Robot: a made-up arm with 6 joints.
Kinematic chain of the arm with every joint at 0, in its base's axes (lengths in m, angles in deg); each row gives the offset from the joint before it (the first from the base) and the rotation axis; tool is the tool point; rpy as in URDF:
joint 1: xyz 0 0 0.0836 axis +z
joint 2: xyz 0 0 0 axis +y
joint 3: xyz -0.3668 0 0.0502 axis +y
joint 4: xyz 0.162 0 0.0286 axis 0.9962 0 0.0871
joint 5: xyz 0 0 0 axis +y
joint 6: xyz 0.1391 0 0.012 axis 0.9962 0 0.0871
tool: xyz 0 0 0 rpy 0 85 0
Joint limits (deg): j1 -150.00..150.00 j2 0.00..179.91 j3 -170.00..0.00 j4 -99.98..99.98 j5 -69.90..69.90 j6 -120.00..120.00
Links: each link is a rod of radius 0.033 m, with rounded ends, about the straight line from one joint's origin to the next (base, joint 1, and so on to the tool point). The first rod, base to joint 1, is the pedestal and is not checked.
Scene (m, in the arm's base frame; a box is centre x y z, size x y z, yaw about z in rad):
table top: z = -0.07
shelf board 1: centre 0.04 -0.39 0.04 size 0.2 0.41 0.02 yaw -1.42
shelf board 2: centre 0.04 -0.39 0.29 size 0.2 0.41 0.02 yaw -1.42
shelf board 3: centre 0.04 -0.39 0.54 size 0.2 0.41 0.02 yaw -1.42
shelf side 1: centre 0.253 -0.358 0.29 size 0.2 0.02 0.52 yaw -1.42
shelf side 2: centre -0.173 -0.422 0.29 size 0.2 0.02 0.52 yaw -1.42
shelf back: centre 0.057 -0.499 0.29 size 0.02 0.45 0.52 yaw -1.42
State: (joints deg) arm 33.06 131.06 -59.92 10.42 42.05 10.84
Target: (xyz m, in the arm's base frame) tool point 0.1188 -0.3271 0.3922
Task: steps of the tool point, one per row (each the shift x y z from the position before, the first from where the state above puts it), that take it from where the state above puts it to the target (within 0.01 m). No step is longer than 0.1 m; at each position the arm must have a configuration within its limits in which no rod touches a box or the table.
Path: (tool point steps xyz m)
1: 0.0447 -0.0627 0.0489
2: 0.0216 -0.0745 0.0509
3: -0.0047 -0.0770 0.0519
4: -0.0305 -0.0698 0.0514
5: -0.0521 -0.0534 0.0497
6: -0.0665 -0.0298 0.0464
7: -0.0712 -0.0020 0.0418
8: 0.0161 -0.0712 0.0054
9: 0.0059 -0.0732 -0.0054

